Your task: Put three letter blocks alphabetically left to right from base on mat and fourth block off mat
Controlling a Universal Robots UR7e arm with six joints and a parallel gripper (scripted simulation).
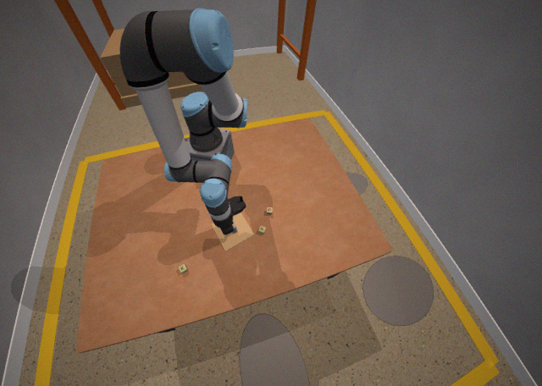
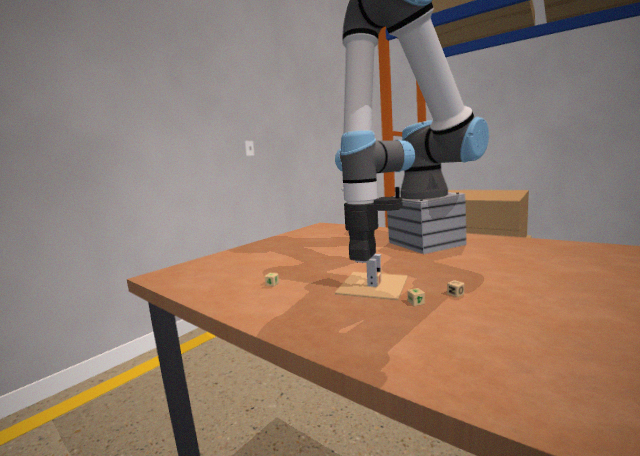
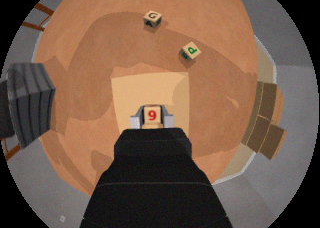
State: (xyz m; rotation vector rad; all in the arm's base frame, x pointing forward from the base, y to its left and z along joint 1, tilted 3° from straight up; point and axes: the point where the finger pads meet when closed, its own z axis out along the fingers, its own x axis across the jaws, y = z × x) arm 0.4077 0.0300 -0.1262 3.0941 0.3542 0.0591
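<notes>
The tan mat lies 2 cm below my hand.
</notes>
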